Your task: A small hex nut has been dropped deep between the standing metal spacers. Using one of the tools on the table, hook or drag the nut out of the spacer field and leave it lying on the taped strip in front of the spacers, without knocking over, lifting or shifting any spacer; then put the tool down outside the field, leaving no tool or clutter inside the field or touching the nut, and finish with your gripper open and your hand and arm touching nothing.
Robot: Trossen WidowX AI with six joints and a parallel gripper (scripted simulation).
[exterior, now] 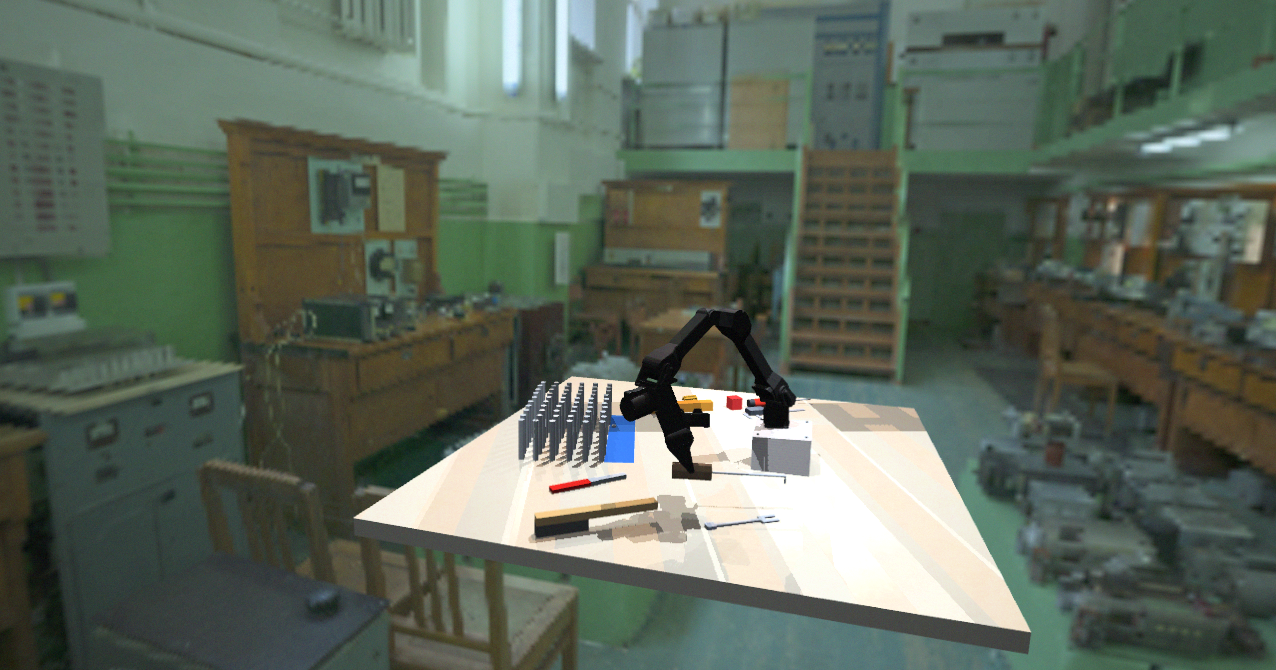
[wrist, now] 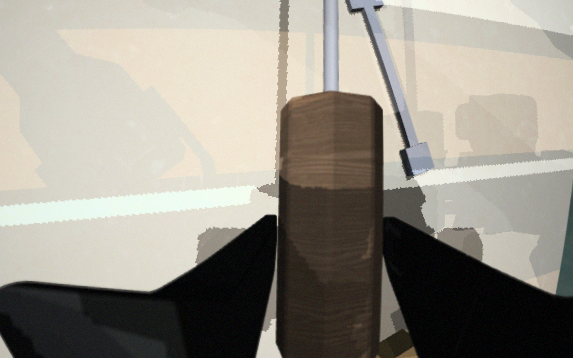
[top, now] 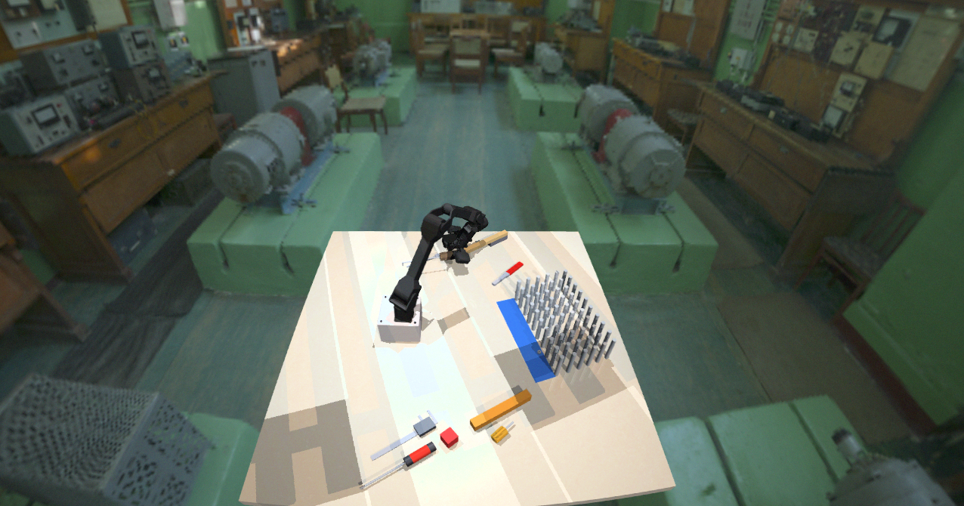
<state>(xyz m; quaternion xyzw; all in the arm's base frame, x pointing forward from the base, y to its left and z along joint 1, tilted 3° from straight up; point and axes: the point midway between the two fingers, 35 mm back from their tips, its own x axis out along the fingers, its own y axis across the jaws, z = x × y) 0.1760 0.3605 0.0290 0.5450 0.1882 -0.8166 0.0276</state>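
Now: the grey wrench 120 mm behind my gripper tip, 50 mm to the left of it and 80 mm below it. Also, from my gripper tip: red block (10 mm ahead, 800 mm to the right, 60 mm below); blue taped strip (290 mm ahead, 390 mm to the right, 80 mm below); orange bar (180 mm ahead, 700 mm to the right, 70 mm below).
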